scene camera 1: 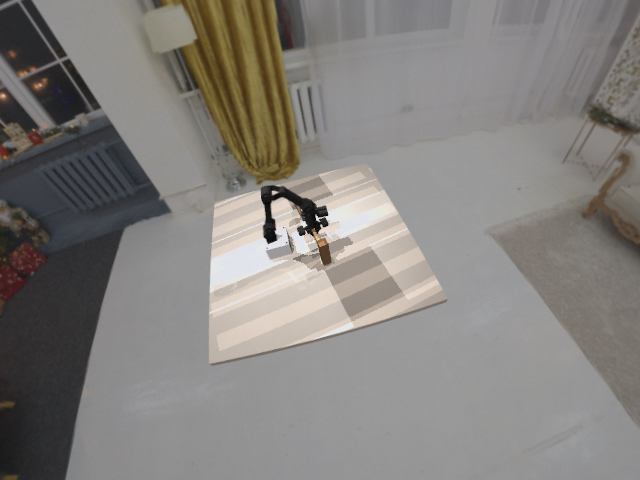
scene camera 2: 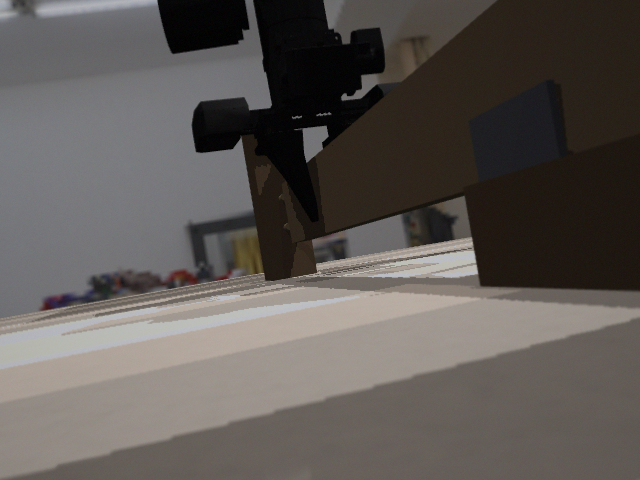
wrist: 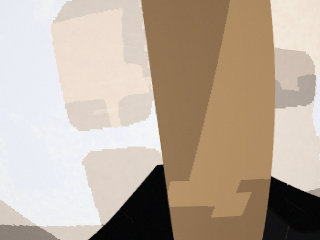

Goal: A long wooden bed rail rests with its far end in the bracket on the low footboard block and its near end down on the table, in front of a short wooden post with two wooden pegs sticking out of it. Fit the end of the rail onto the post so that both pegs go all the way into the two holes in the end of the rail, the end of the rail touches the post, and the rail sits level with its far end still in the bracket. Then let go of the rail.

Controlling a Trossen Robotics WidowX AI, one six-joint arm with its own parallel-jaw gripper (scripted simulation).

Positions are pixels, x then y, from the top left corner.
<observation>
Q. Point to a wooden bed rail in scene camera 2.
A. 412, 149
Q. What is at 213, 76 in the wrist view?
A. A wooden bed rail.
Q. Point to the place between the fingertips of the gripper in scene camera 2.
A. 327, 219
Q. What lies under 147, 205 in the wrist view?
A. The gripper.
</observation>
